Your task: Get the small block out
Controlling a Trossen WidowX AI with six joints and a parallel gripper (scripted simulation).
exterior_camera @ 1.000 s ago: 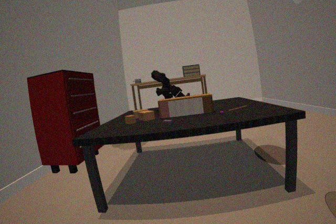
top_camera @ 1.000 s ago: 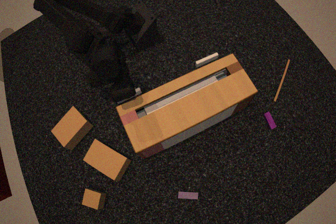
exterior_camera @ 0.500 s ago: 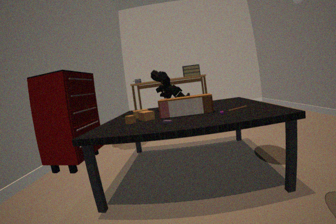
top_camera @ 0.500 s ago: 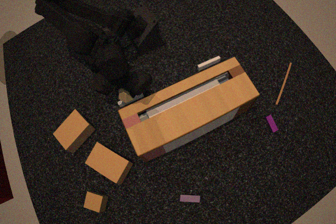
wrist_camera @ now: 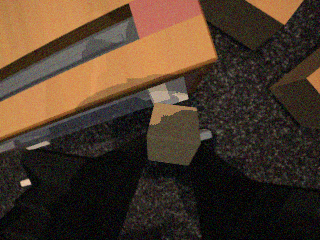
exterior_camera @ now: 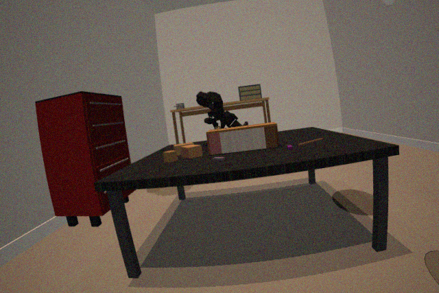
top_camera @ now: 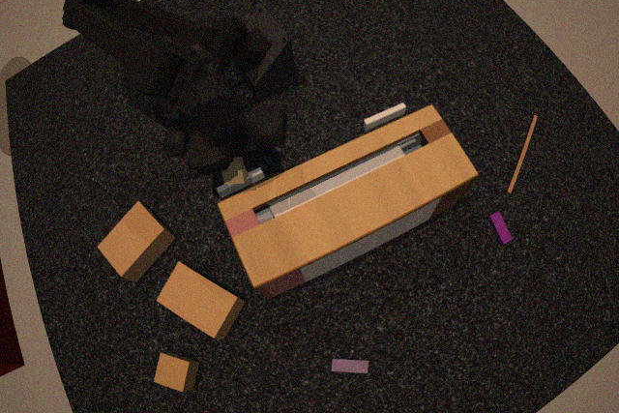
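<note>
Now: the tan block 20 mm above my gripper tip. From my gripper tip the other things lie so: thin orange stick 230 mm ahead, 490 mm to the left, 100 mm below; then box 100 mm ahead, 130 mm to the left, 40 mm below.
</note>
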